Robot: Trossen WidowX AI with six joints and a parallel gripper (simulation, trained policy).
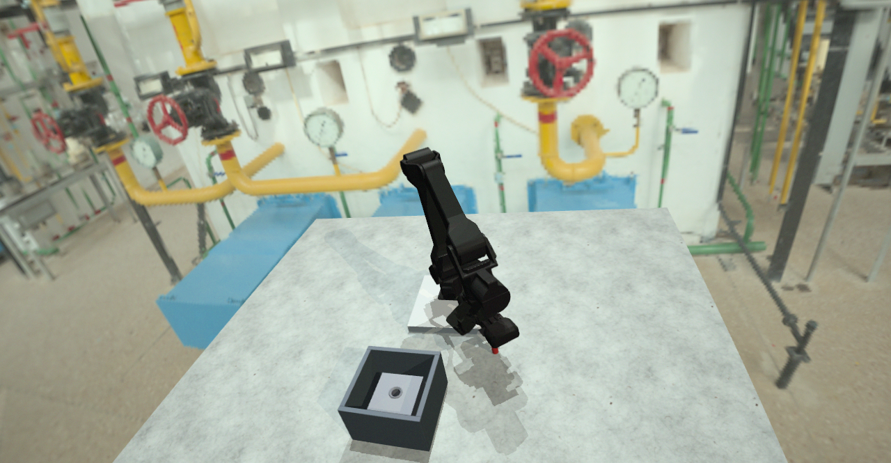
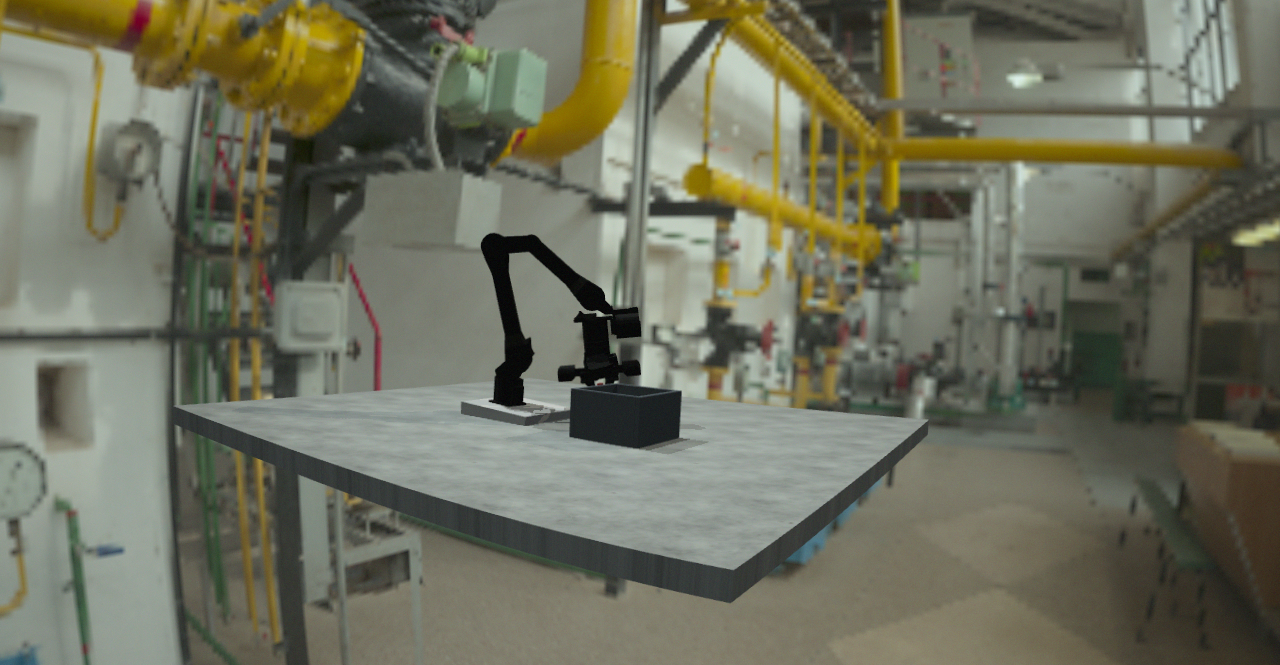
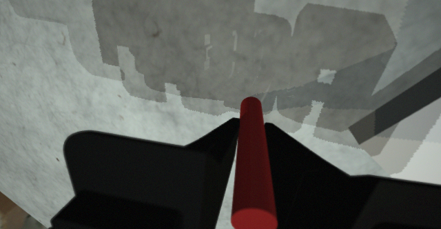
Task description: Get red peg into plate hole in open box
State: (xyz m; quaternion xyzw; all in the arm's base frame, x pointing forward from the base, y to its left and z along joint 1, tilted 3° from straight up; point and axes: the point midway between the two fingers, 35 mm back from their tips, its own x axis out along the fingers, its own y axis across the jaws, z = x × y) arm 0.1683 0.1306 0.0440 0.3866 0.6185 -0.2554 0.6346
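Right now the red peg is 2 cm above my gripper tip. Round my gripper tip: dark box: 17 cm ahead, 17 cm to the right; then light grey plate: 17 cm ahead, 17 cm to the right, 2 cm above.
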